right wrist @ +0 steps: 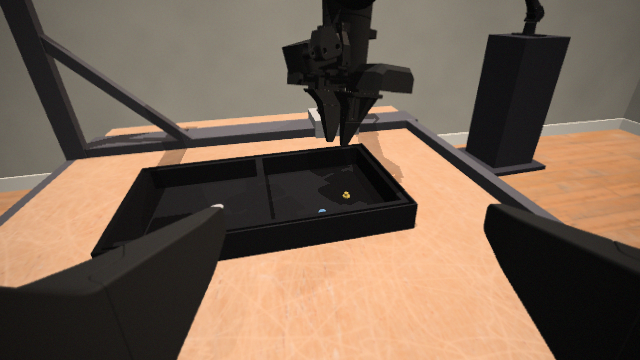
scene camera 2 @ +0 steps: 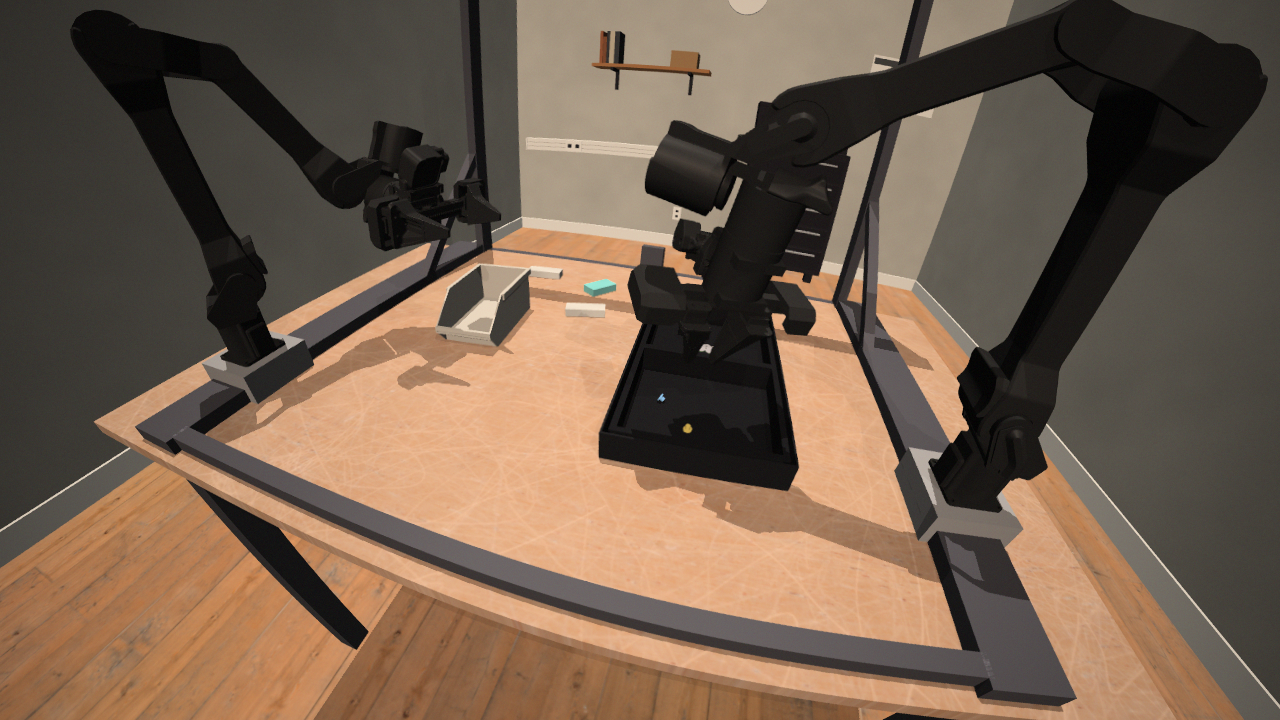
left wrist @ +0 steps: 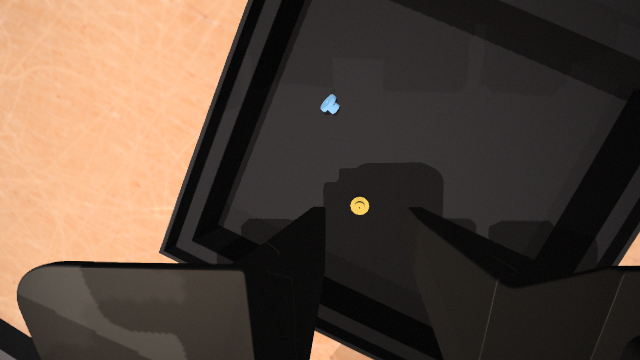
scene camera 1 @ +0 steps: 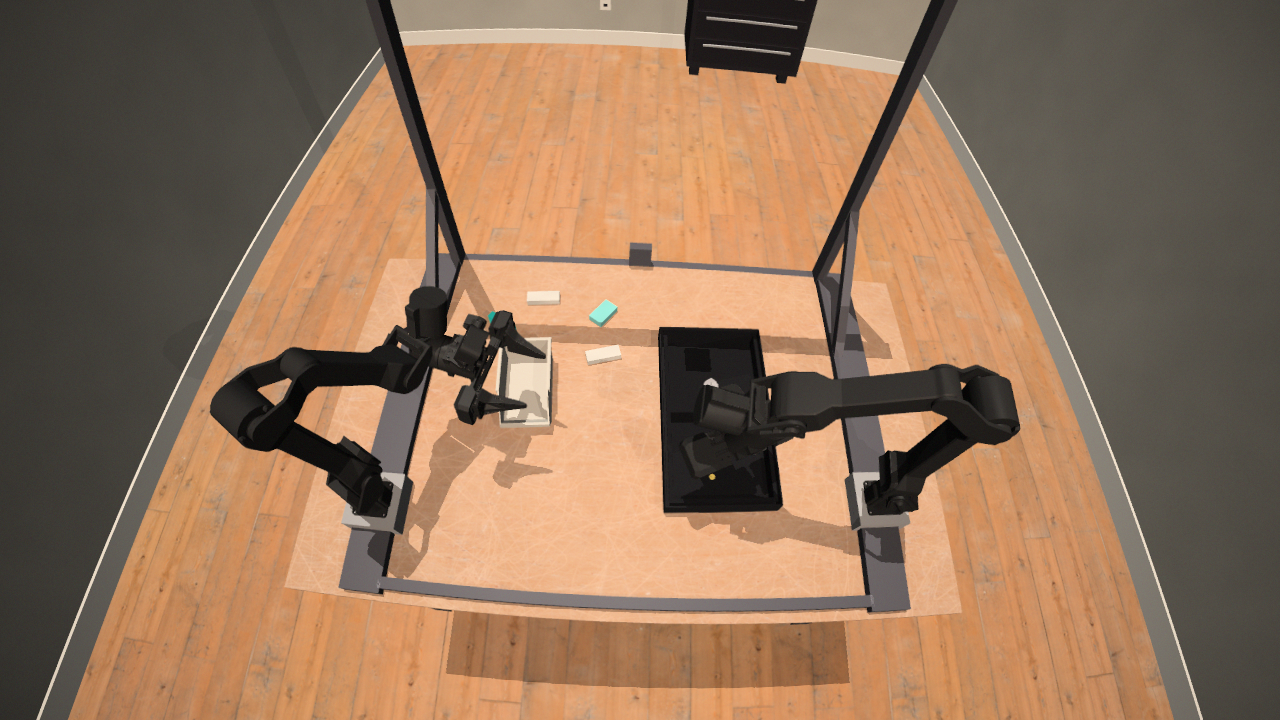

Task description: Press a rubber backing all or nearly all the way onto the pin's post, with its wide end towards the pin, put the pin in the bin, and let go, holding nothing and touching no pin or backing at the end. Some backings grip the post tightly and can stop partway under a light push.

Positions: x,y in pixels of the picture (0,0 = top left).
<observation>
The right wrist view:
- my left gripper: 336,144
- my right gripper: 353,217
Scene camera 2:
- my left gripper: 698,361
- my right gripper: 476,224
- grey bin: 471,302
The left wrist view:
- my left gripper: 365,220
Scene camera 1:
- my left gripper: 719,451
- my right gripper: 536,380
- grey bin: 524,378
</observation>
